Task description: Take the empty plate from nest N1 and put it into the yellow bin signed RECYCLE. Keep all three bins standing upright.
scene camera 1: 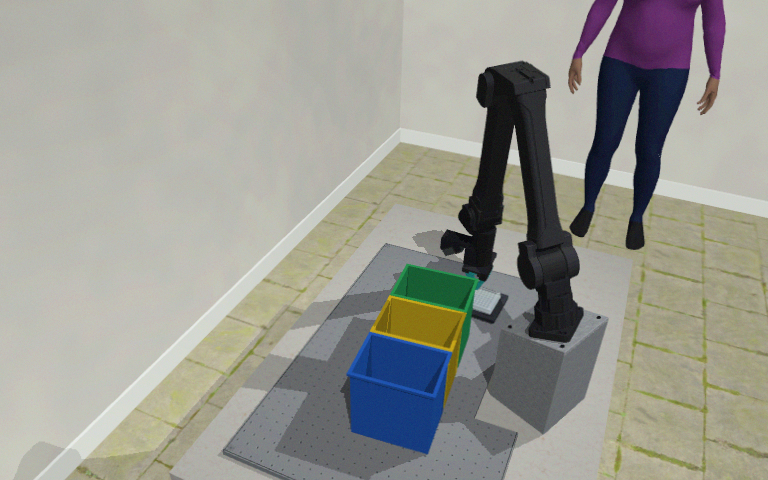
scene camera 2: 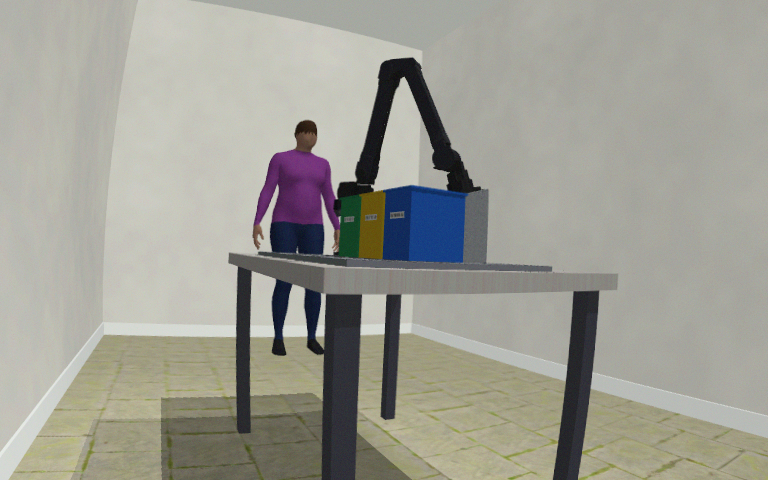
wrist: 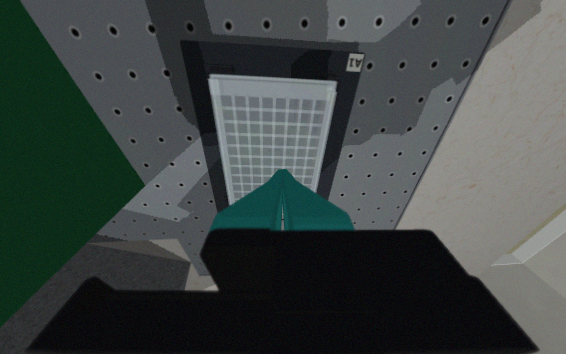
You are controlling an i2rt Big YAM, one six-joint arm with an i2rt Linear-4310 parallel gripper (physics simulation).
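Frame: origin at the arm's base, x ahead, y left, z up, level; millimetres.
Where they show: gripper, between the fingertips: (wrist: 282, 176); arm's base, origin of its link: (scene camera 1: 556, 324).
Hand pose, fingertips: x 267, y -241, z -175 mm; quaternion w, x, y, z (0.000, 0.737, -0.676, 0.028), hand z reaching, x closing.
Observation:
Things, the pixels of their top centre, and the offset from my fingertips. Level surfaces: height alone.
- black nest, centre of its top: (wrist: 272, 160) (scene camera 1: 473, 297) 1 mm back, 7 mm left, 25 mm down
- yellow bin, centre of its top: (scene camera 1: 419, 321) (scene camera 2: 398, 195) 2 mm ahead, 343 mm left, 140 mm up
- green bin, centre of its top: (scene camera 1: 435, 286) (scene camera 2: 374, 199) 27 mm ahead, 213 mm left, 140 mm up
- blue bin, centre of its top: (scene camera 1: 400, 362) (scene camera 2: 425, 191) 22 mm back, 471 mm left, 140 mm up
- grey perforated board, height of its surface: 40 mm down
A clear, gridded plate (scene camera 1: 486, 301) (wrist: 272, 130) sits flat in a black nest (scene camera 1: 496, 314) (wrist: 198, 95). A small label at the nest's corner looks like "A1" upside down in the wrist view. My gripper (wrist: 282, 176) is shut with its teal fingertips together and nothing between them, above the plate; in scene camera 1 the fingers are partly hidden behind the green bin. The yellow bin (scene camera 1: 421, 323) (scene camera 2: 371, 229) stands upright between the green bin (scene camera 1: 436, 288) (scene camera 2: 349, 234) and the blue bin (scene camera 1: 396, 410) (scene camera 2: 436, 226), both upright. The sign on the yellow bin is too small to read.
The bins and nest stand on a grey perforated board (scene camera 1: 266, 418) (wrist: 400, 85) on the table (scene camera 2: 470, 283). The arm's grey pedestal (scene camera 1: 526, 373) (scene camera 2: 476, 226) stands beside them. The green bin's wall (wrist: 50, 165) shows at the left of the wrist view. A person (scene camera 1: 645, 84) (scene camera 2: 300, 186) stands beyond the table.

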